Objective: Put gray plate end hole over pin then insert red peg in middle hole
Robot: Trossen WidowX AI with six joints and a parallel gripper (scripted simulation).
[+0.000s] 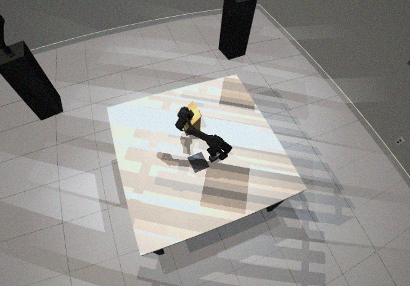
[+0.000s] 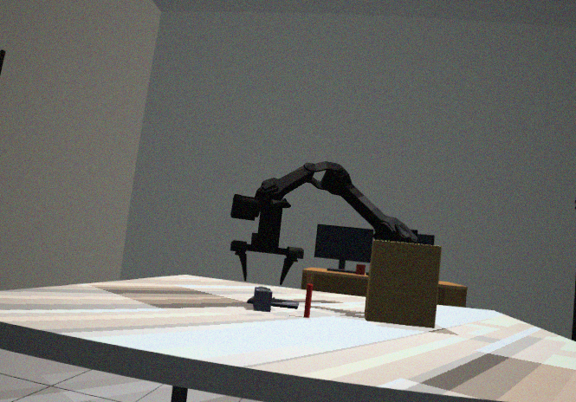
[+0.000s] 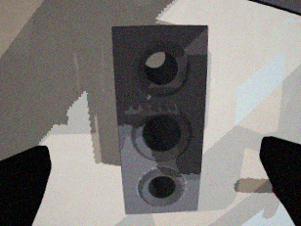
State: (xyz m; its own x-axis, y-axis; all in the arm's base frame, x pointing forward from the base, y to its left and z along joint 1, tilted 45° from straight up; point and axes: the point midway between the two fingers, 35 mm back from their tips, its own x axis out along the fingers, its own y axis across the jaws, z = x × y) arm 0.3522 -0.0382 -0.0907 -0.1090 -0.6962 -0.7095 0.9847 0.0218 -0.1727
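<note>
Right now my gripper tip is 30 mm above the gray plate. From my gripper tip the other things lie so: dark flat base: 30 mm behind, 120 mm to the right, 60 mm below; then red peg: 120 mm behind, 60 mm to the left, 30 mm below.
</note>
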